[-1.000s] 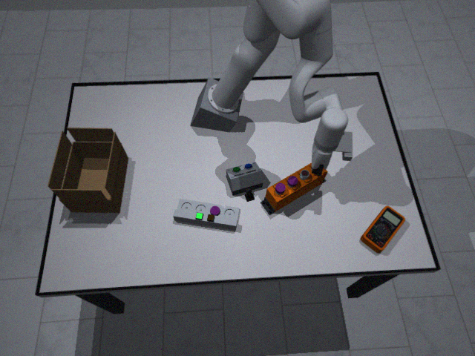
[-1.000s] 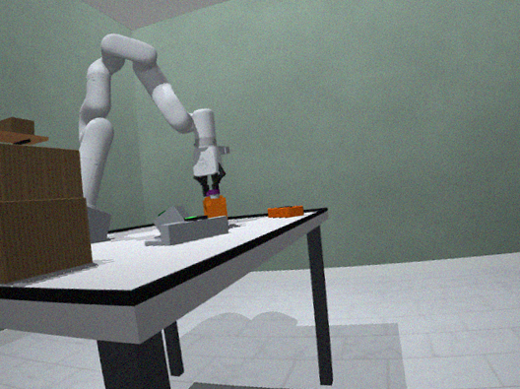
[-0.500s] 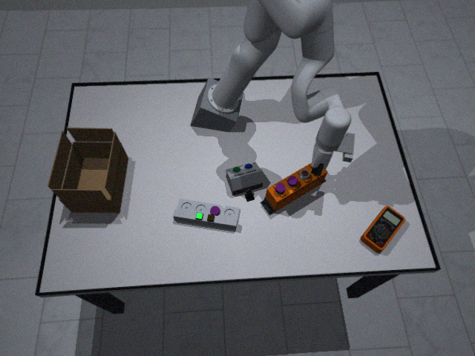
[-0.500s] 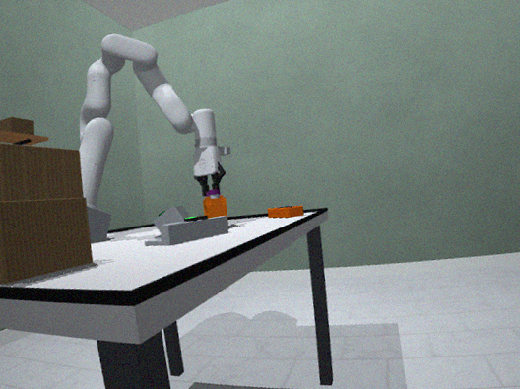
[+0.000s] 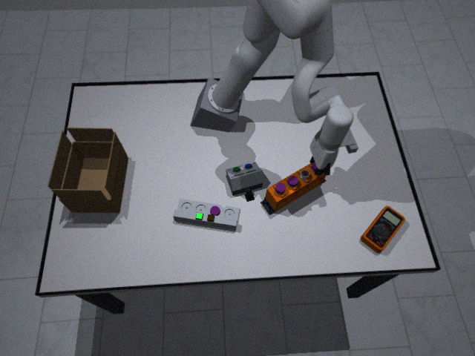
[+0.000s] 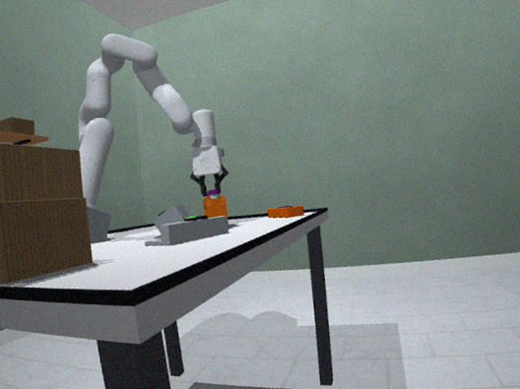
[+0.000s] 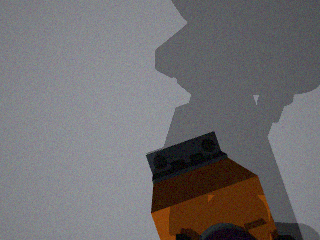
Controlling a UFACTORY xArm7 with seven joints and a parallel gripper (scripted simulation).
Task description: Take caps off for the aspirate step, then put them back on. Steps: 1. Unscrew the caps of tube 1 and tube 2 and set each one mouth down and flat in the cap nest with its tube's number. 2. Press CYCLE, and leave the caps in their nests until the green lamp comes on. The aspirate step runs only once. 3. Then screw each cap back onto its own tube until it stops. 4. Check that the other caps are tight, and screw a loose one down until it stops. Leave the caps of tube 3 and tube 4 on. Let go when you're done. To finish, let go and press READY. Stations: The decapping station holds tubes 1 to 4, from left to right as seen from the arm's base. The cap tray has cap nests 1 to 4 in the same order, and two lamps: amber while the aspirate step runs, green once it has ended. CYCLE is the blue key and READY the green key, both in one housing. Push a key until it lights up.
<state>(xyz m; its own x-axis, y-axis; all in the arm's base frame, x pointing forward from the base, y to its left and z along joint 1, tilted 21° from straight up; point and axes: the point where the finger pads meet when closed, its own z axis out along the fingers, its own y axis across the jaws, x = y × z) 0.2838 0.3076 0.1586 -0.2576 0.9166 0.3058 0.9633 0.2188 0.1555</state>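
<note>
Right now the tube 1 is 1 cm below my hand. Also, from my hand: blue key: 24 cm to the right, 6 cm below, 2 cm behind; then green key: 28 cm to the right, 6 cm below; then grey key housing: 26 cm to the right, 8 cm below, 1 cm ahead.
</note>
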